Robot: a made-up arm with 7 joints.
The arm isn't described. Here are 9 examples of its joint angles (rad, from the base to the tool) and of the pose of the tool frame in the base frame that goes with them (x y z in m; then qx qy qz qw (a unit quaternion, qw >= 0)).
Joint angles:
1: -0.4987 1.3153 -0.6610 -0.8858 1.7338 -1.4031 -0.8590
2: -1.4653 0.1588 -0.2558 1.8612 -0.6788 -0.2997 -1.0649
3: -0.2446 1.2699 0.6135 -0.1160 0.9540 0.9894 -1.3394
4: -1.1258 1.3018 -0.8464 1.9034 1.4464 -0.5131 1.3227
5: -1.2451 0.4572 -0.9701 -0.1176 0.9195 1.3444 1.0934
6: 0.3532 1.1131 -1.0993 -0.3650 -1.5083 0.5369 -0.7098
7: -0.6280 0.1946 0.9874 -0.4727 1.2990 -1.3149 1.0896
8: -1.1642 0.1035 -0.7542 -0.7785 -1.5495 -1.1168 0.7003
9: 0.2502 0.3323 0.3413 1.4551 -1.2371 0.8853 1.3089
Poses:
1: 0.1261 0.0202 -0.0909 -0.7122 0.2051 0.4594 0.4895
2: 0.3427 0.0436 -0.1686 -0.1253 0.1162 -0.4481 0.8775
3: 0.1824 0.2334 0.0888 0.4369 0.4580 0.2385 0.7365
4: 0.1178 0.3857 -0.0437 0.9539 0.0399 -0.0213 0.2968
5: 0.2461 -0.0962 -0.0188 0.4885 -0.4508 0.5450 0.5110
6: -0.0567 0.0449 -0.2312 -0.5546 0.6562 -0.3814 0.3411
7: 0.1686 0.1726 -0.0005 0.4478 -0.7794 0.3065 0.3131
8: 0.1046 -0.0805 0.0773 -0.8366 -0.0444 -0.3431 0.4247
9: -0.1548 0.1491 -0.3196 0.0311 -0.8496 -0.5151 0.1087
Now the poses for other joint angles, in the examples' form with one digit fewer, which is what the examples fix.
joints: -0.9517 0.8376 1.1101 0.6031 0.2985 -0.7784 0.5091
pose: 0.188 0.321 0.032 0.166 -0.538 0.601 0.567
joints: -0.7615 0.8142 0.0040 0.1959 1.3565 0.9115 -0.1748
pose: 0.288 0.169 -0.009 0.698 0.175 0.459 0.521
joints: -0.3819 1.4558 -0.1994 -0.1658 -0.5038 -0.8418 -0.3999
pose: 0.233 0.130 -0.016 0.423 -0.318 -0.465 0.710
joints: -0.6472 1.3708 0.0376 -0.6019 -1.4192 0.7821 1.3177
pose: 0.205 0.058 0.051 0.195 -0.007 0.302 0.933
